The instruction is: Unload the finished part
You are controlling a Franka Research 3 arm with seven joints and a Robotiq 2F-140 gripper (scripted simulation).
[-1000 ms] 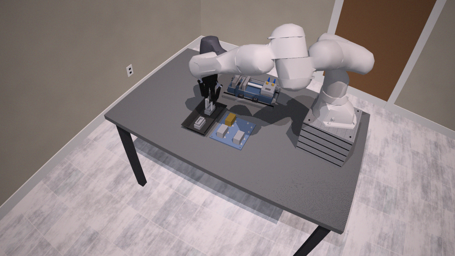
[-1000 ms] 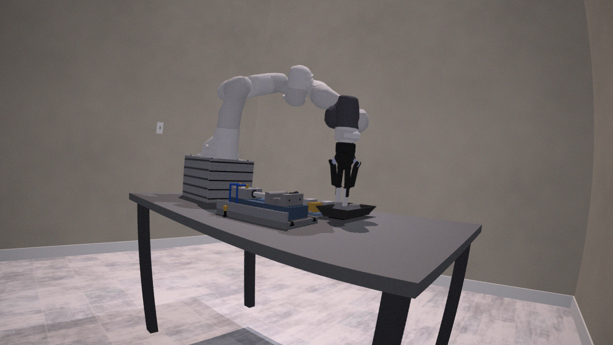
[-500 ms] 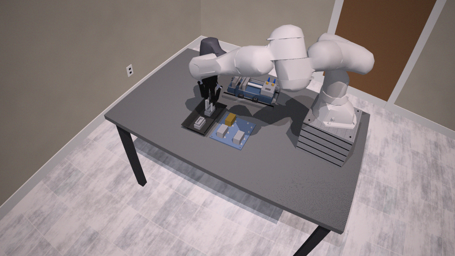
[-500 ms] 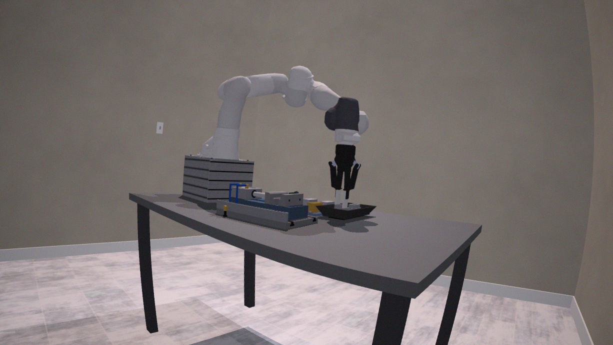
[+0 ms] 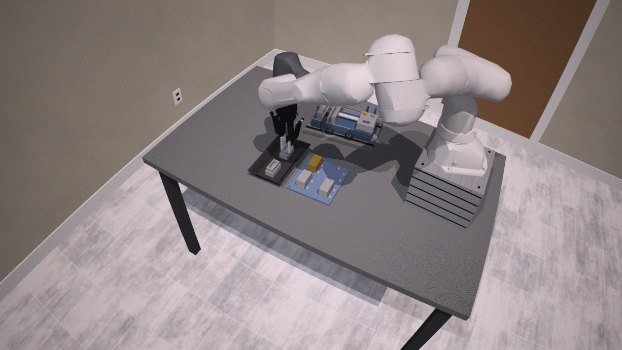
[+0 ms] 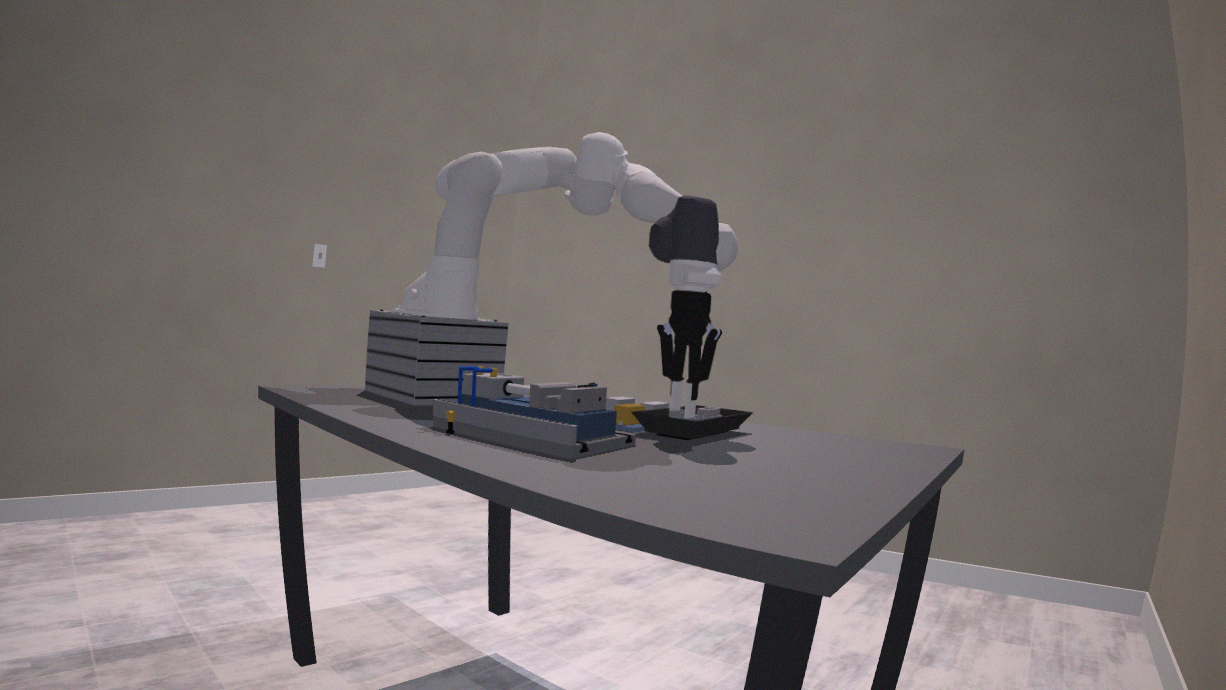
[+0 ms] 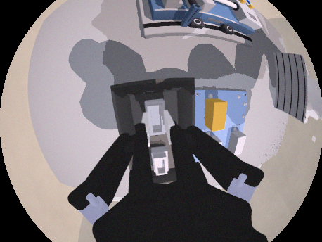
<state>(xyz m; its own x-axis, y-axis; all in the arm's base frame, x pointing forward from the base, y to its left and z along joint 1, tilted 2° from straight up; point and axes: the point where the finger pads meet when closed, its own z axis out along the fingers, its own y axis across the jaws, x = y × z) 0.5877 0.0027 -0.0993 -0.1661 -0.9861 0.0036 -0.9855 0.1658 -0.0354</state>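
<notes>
The yellow block is 120 mm behind my hand, 40 mm below it and 30 mm to the left of it. Also, from my hand: grey rail 330 mm to the right, 180 mm behind, 40 mm below; then blue vise 240 mm to the right, 170 mm behind, 30 mm below; then blue plate 150 mm behind, 80 mm to the left, 70 mm below.
</notes>
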